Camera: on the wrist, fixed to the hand. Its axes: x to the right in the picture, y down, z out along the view.
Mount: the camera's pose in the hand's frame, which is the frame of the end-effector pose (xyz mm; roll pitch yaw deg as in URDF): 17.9 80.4 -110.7 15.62 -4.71 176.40
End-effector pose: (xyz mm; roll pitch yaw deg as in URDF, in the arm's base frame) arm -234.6 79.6 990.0 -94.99 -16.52 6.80
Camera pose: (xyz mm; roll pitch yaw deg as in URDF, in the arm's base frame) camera -183.8 -32.4 927.5 108.98 20.45 -177.87
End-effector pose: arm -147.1 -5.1 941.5 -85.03 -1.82 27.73
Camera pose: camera -80.7 -86.9 852.4 100.20 4.98 -157.29
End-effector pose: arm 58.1 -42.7 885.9 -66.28 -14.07 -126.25
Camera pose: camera -24.8 -39.1 775.7 80.23 15.39 47.78
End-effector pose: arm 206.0 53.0 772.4 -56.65 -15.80 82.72
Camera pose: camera 260.5 98.5 654.1 70.43 16.12 -103.43
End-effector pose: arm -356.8 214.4 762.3 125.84 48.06 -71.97
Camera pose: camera -282.6 124.3 835.9 -116.95 -47.87 116.88
